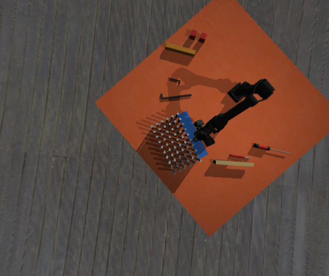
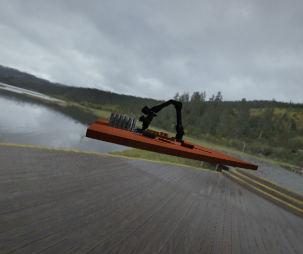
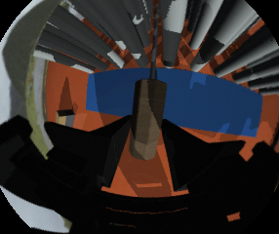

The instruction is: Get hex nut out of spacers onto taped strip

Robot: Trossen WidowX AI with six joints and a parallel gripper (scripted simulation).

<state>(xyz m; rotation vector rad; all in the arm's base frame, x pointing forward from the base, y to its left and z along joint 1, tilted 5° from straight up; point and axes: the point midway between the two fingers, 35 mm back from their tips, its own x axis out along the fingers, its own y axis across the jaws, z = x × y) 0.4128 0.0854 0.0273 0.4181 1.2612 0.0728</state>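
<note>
Right now my gripper tip is 30 mm short of the blue taped strip, 50 mm to the left of it and 20 mm above it. From my gripper tip the other things lie so: yellow bar 270 mm behind, 600 mm to the right; small red screwdriver 170 mm behind, 310 mm to the left, 10 mm below; small L-shaped key 120 mm behind, 430 mm to the right, 10 mm below.
</note>
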